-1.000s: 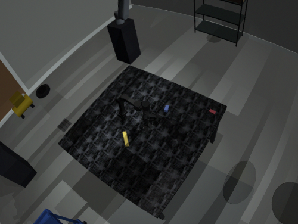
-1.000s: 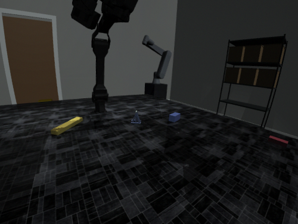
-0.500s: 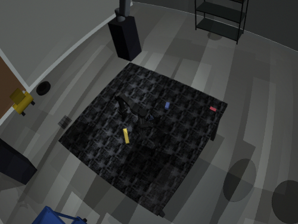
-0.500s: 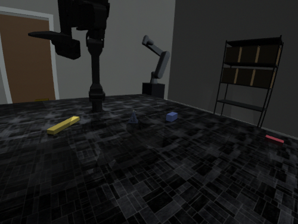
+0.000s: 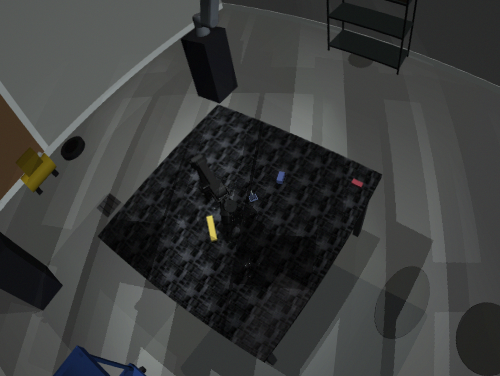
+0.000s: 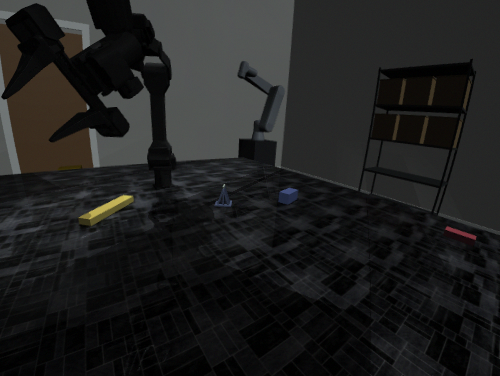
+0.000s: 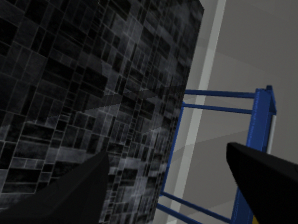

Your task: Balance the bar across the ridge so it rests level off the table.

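Right now the yellow bar is 230 mm behind my gripper tip, 80 mm to the left of it and 220 mm below it. The rest, counted from my gripper tip: red block: 340 mm ahead, 760 mm to the left, 220 mm below; blue cube: 80 mm behind, 560 mm to the left, 210 mm below.
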